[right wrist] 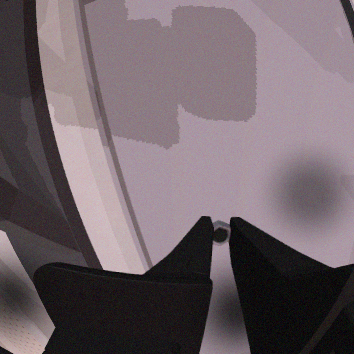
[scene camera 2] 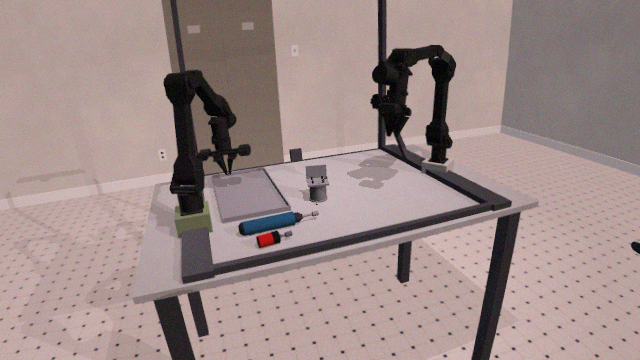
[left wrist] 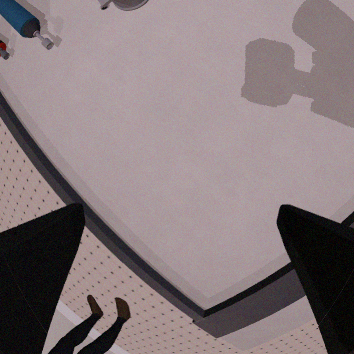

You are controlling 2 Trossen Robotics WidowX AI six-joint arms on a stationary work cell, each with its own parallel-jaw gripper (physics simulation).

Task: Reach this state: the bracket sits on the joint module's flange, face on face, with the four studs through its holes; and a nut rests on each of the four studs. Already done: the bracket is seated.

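Where they show: left gripper, fingertip midpoint: [scene camera 2: 392,136] [left wrist: 183,215]; right gripper, fingertip midpoint: [right wrist: 218,225] [scene camera 2: 228,174]; left arm's base, link origin: [scene camera 2: 438,160]; right arm's base, link origin: [scene camera 2: 191,209].
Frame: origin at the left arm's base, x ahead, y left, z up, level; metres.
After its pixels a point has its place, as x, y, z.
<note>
The grey bracket [scene camera 2: 316,171] @(0.432, -0.282, 0.043), with an upright plate, sits on the round joint module [scene camera 2: 318,193] @(0.477, -0.244, -0.014) at mid-table; small dark studs stick up through its lower part. Whether any stud carries a nut is too small to tell. Part of the joint module [left wrist: 131,3] @(0.443, -0.236, -0.031) shows at the left wrist view's top edge. My right gripper [scene camera 2: 228,173] @(0.558, -0.595, 0.016) [right wrist: 218,225] @(0.558, -0.595, 0.016) is shut on a small hex nut [right wrist: 220,233] @(0.559, -0.594, 0.021), held at its fingertips over the tray [scene camera 2: 250,201] @(0.599, -0.446, -0.042). My left gripper [scene camera 2: 398,144] @(0.305, -0.061, 0.162) [left wrist: 183,215] @(0.305, -0.061, 0.162) is open and empty, high above the table's far right part.
A blue screwdriver-like tool [scene camera 2: 270,223] @(0.714, -0.242, -0.017) [left wrist: 19,17] @(0.657, -0.236, -0.007) and a shorter red one [scene camera 2: 268,239] @(0.779, -0.189, -0.020) [left wrist: 2,47] @(0.740, -0.192, -0.036) lie in front of the tray and module. A dark rail [scene camera 2: 350,241] @(0.654, -0.013, -0.035) [left wrist: 115,245] @(0.420, 0.128, -0.026) edges the table. Two dark blurry spots show in the right wrist view.
</note>
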